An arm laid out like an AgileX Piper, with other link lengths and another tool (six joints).
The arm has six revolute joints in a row. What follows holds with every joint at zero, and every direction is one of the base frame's. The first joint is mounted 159.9 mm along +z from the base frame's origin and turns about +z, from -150.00 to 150.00 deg. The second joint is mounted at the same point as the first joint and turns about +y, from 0.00 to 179.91 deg. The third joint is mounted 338.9 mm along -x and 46.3 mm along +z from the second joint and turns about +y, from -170.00 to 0.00 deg. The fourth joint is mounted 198.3 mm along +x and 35.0 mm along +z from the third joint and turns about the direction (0.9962, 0, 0.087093), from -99.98 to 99.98 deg. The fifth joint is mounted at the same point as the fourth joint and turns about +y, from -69.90 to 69.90 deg. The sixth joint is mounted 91.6 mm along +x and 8.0 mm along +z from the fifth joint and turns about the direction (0.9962, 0, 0.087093), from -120.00 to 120.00 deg. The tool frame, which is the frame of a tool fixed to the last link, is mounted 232.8 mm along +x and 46.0 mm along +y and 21.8 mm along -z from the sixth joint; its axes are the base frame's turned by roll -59.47, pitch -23.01 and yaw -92.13 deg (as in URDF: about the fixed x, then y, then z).
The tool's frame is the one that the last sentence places.
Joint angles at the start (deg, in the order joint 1, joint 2, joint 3, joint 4, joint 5, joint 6):
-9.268 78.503 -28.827 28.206 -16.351 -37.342
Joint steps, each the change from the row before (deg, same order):
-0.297 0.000 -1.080 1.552 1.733 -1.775
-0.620 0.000 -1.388 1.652 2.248 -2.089
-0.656 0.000 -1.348 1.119 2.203 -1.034
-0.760 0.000 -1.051 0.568 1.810 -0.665
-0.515 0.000 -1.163 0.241 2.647 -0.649
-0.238 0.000 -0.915 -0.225 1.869 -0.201
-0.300 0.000 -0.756 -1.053 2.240 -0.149
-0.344 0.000 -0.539 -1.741 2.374 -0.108
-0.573 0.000 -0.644 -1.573 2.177 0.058
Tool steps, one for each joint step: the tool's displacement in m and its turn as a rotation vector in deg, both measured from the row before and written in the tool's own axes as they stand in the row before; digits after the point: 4 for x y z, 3 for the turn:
-0.0004 -0.0003 0.0001 -0.456 -0.477 0.234
0.0002 -0.0003 0.0000 -0.528 -0.592 0.279
-0.0003 -0.0017 0.0004 -0.351 -0.418 0.801
0.0005 -0.0007 0.0000 -0.334 -0.305 0.578
-0.0047 -0.0012 -0.0011 -0.372 -1.312 0.560
-0.0036 -0.0020 -0.0004 -0.073 -1.064 0.223
-0.0056 0.0004 -0.0022 -0.350 -1.744 -0.297
-0.0068 0.0030 -0.0038 -0.640 -2.192 -0.788
-0.0039 0.0029 -0.0034 -0.656 -1.612 -0.541

